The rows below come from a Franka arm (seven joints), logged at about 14 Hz.
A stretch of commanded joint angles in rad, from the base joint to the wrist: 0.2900 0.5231 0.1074 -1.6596 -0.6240 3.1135 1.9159; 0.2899 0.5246 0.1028 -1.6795 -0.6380 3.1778 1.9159; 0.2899 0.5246 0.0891 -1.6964 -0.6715 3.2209 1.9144; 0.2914 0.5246 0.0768 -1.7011 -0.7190 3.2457 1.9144; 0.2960 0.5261 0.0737 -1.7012 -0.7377 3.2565 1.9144; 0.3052 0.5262 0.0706 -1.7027 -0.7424 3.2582 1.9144; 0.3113 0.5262 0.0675 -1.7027 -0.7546 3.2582 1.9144; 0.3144 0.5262 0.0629 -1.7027 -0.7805 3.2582 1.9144; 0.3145 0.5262 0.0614 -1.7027 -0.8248 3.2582 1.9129; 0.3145 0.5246 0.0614 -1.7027 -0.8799 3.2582 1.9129; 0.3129 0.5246 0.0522 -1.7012 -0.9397 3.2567 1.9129; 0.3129 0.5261 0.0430 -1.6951 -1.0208 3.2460 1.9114; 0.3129 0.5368 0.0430 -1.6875 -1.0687 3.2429 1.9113; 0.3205 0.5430 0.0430 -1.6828 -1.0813 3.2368 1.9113; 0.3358 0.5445 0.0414 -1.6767 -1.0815 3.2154 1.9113; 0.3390 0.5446 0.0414 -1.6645 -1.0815 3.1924 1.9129; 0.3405 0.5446 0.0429 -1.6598 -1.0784 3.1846 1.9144
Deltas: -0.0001 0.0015 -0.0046 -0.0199 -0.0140 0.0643 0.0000; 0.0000 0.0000 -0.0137 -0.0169 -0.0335 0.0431 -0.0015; 0.0015 0.0000 -0.0123 -0.0047 -0.0475 0.0248 0.0000; 0.0046 0.0015 -0.0031 -0.0001 -0.0187 0.0108 0.0000; 0.0092 0.0001 -0.0031 -0.0015 -0.0047 0.0017 0.0000; 0.0061 0.0000 -0.0031 0.0000 -0.0122 0.0000 0.0000; 0.0031 0.0000 -0.0046 0.0000 -0.0259 0.0000 0.0000; 0.0001 0.0000 -0.0015 0.0000 -0.0443 0.0000 -0.0015; 0.0000 -0.0016 0.0000 0.0000 -0.0551 0.0000 0.0000; -0.0016 0.0000 -0.0092 0.0015 -0.0598 -0.0015 0.0000; 0.0000 0.0015 -0.0092 0.0061 -0.0811 -0.0107 -0.0015; 0.0000 0.0107 0.0000 0.0076 -0.0479 -0.0031 -0.0001; 0.0076 0.0062 0.0000 0.0047 -0.0126 -0.0061 0.0000; 0.0153 0.0015 -0.0016 0.0061 -0.0002 -0.0214 0.0000; 0.0032 0.0001 0.0000 0.0122 0.0000 -0.0230 0.0016; 0.0015 0.0000 0.0015 0.0047 0.0031 -0.0078 0.0015
